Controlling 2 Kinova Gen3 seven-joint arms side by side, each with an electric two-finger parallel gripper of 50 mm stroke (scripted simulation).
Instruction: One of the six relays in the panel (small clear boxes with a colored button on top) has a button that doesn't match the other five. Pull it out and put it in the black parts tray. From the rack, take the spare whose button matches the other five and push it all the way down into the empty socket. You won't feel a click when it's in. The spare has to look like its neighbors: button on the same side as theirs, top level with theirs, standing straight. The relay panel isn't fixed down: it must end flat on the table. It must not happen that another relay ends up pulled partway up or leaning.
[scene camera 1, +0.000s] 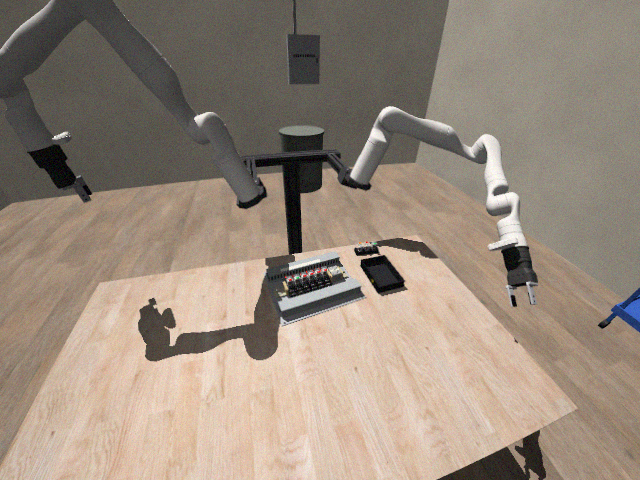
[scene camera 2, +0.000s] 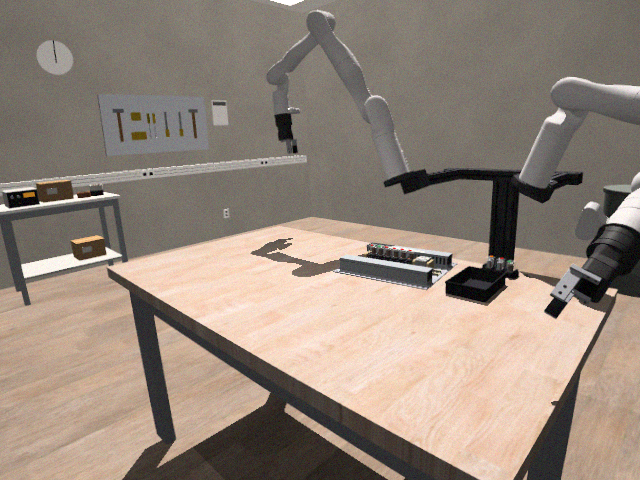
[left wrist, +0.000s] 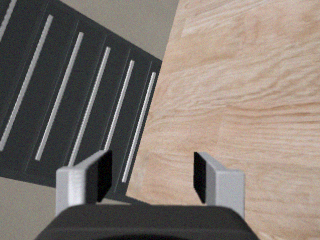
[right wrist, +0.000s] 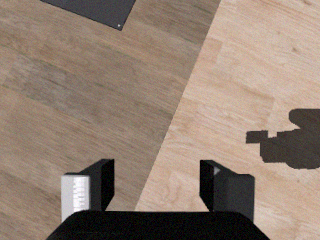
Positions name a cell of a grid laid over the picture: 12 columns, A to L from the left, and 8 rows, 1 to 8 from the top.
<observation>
My left gripper shows in scene camera 1 (J6), in scene camera 2 (K6) and in the left wrist view (F6); in the right wrist view it is out of frame. A relay panel shows in scene camera 1 (F5) and in scene camera 2 (I5); in the left wrist view it is out of frame, in the right wrist view it is out of frame. A black parts tray shows in scene camera 1 (H5) and in scene camera 2 (I5); in the left wrist view it is out of frame, in the right wrist view it is out of frame.
</observation>
